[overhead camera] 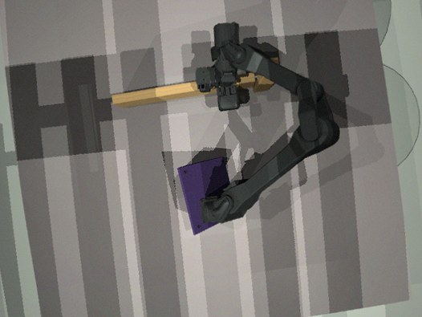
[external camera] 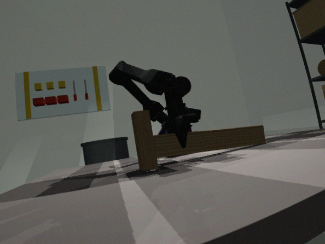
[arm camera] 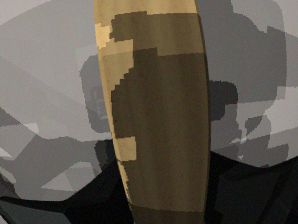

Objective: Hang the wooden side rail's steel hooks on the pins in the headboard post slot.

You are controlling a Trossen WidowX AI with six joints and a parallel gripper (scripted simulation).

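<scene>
Now: the headboard post 120 mm to the right of my gripper tip and 40 mm above it.
</scene>
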